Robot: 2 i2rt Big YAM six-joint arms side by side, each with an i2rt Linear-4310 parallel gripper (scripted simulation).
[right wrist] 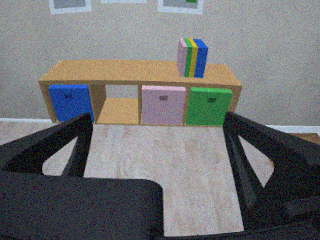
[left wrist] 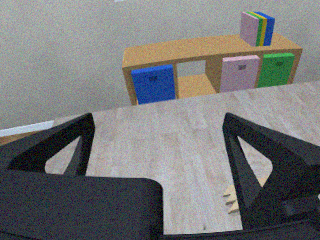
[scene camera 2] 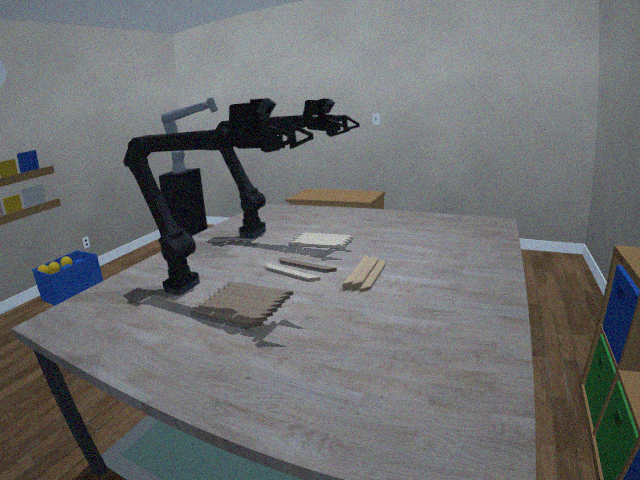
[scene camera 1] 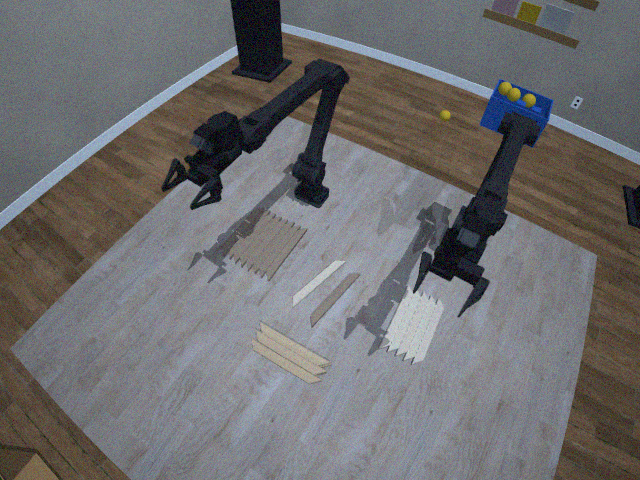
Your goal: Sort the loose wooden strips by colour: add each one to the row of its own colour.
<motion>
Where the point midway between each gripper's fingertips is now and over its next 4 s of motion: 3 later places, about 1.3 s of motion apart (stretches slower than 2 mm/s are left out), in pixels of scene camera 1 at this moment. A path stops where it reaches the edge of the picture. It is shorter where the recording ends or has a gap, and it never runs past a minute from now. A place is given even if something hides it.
My left gripper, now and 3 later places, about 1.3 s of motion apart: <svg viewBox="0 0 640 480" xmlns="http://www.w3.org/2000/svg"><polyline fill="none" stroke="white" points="435,304 457,295 462,297 462,298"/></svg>
My right gripper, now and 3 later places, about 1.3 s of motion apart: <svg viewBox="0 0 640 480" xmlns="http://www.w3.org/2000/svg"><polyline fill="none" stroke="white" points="176,198 191,199 273,292 306,288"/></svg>
</motion>
